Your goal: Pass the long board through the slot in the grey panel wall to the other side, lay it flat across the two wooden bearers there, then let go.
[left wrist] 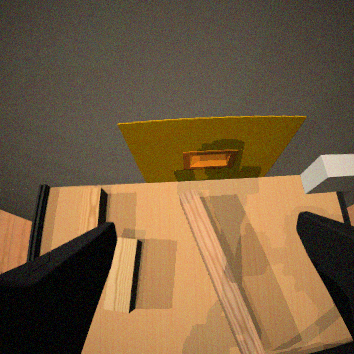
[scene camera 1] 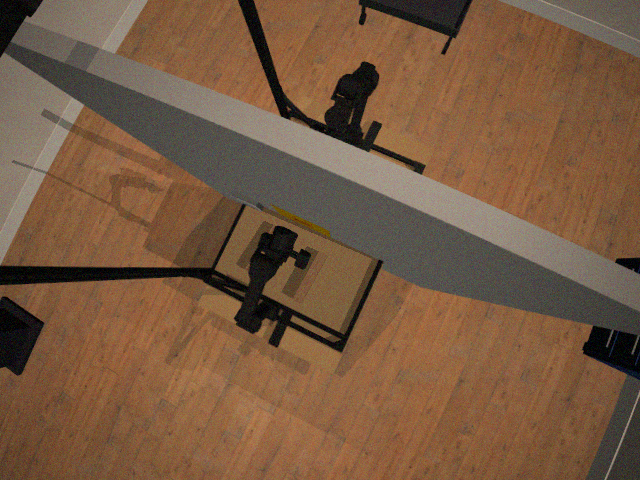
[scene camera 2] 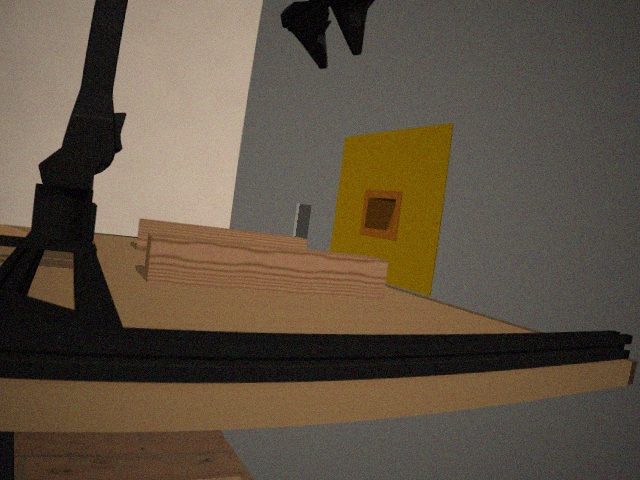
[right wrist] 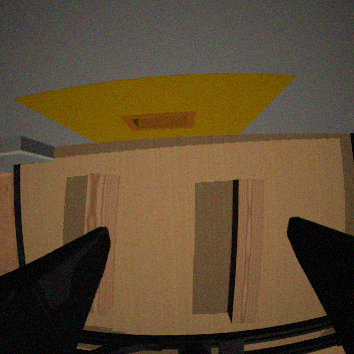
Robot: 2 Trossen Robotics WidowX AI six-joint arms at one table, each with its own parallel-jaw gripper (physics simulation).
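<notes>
The long board (left wrist: 217,250) lies diagonally on the left arm's table in the left wrist view, one end near the wall. Its near end is cut off. My left gripper (left wrist: 208,227) is open and empty above it. The panel wall (scene camera 1: 361,201) (scene camera 2: 516,180) (left wrist: 150,50) (right wrist: 175,40) carries a yellow panel (scene camera 2: 398,160) (left wrist: 155,135) (right wrist: 225,100) on each side around the orange-framed slot. On the other side, the near bearer (scene camera 2: 268,268) (right wrist: 250,250) and far bearer (scene camera 2: 206,232) (right wrist: 105,200) stand apart, roughly parallel. My right gripper (scene camera 2: 340,59) (right wrist: 199,232) is open and empty above them.
Two short pale blocks (left wrist: 91,207) (left wrist: 120,275) stand left of the board. A light grey block (left wrist: 327,175) juts in at the right near the wall; a grey piece (right wrist: 25,147) shows at the left in the right wrist view. Black rails (scene camera 2: 310,351) edge the right arm's table.
</notes>
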